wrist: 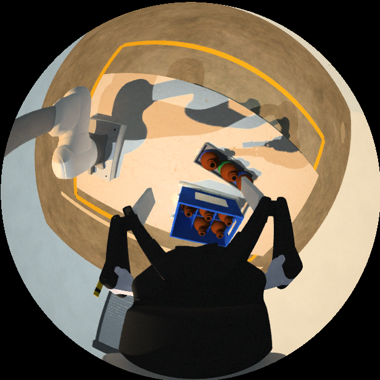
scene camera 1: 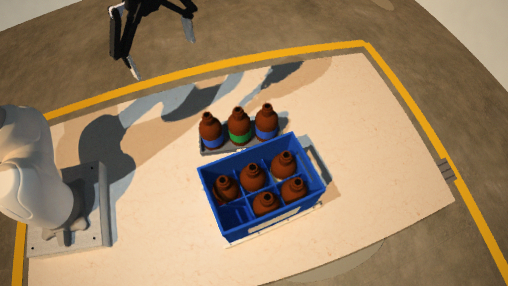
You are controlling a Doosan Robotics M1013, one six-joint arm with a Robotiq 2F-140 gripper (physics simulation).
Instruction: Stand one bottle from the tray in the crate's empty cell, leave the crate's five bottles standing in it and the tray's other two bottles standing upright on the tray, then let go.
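Pixels of known places: gripper, fingertip midpoint: (scene camera 1: 164,57); arm's base, link origin: (scene camera 1: 64,209).
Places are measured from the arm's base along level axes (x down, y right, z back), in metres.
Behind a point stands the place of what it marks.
My gripper (scene camera 1: 162,52) @[x -0.344, y -0.099, z -0.514 m] (wrist: 196,189) is open and empty, high up, beyond the tray's side of the table in the scene view. Three brown bottles stand upright in a row on the grey tray (scene camera 1: 202,145) @[x 0.046, y -0.088, z -0.537 m]: a blue-banded left one (scene camera 1: 211,134) @[x -0.040, y -0.065, z -0.569 m] (wrist: 209,160), a green-banded middle one (scene camera 1: 239,127) @[x -0.047, y -0.053, z -0.656 m] (wrist: 228,171) and a blue-banded right one (scene camera 1: 266,122) @[x -0.050, y -0.039, z -0.737 m], partly hidden by a finger in the wrist view. The blue crate (scene camera 1: 240,231) @[x -0.065, y 0.244, z -0.555 m] (wrist: 187,194) holds several upright brown bottles. Its empty cell (scene camera 1: 233,217) @[x 0.056, y 0.175, z -0.550 m] is at the front left in the scene view.
The crate stands close in front of the tray on the pale table (scene camera 1: 380,150) @[x 0.064, y 0.150, z -1.123 m] (wrist: 165,165). The arm's white base joint (scene camera 1: 35,190) @[x -0.216, y 0.034, z -0.079 m] (wrist: 75,155) stands on a grey mounting plate at the table's left. A yellow line (scene camera 1: 400,92) runs on the floor around the table.
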